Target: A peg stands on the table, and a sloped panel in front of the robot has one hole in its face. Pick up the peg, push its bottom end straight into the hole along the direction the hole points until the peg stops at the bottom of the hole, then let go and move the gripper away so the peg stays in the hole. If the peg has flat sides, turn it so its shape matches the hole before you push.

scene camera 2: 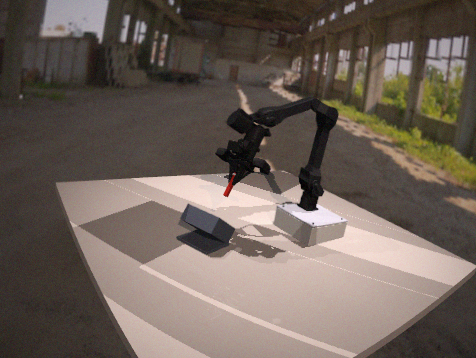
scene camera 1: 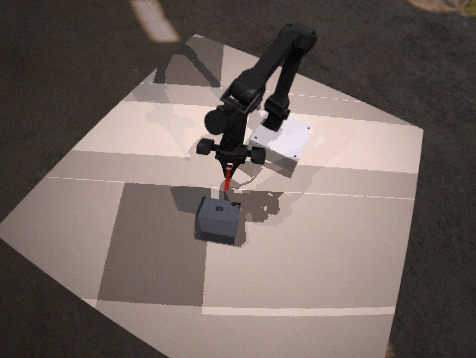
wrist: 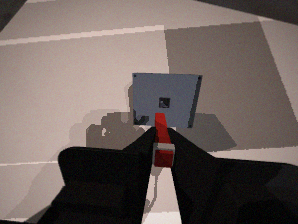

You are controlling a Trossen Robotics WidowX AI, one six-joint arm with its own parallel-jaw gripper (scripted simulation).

Note:
My gripper (scene camera 1: 227, 177) carries a red peg (wrist: 163, 151). I also see a sloped grey panel (wrist: 183, 90).
My gripper shows as well in scene camera 2 (scene camera 2: 231, 184) and in the wrist view (wrist: 160, 130).

